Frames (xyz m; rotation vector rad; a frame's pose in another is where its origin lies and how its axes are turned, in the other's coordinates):
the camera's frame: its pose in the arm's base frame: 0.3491 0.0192 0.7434 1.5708 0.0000 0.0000
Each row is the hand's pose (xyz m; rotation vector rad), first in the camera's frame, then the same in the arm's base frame.
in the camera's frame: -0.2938 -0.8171 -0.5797 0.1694 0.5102 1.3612
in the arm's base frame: 0.0553 0.5989 -0.0737 1.4223 -0.6728 1.4796
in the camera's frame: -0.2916 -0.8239 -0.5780 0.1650 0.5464 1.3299
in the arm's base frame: 0.0575 0.5972 -0.0805 1.4253 -0.6193 1.4831
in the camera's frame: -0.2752 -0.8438 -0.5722 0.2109 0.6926 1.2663
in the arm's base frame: 0.0739 0.5914 -0.1004 1.4661 -0.4564 1.5582
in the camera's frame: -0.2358 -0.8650 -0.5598 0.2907 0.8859 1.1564
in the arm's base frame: 0.1133 0.5790 -0.1216 1.5350 -0.2175 1.6425
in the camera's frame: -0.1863 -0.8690 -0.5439 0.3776 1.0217 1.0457
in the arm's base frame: 0.1628 0.5631 -0.1256 1.6140 -0.0195 1.6832
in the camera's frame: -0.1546 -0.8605 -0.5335 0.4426 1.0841 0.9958
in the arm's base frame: 0.1945 0.5527 -0.1171 1.6699 0.0725 1.7089
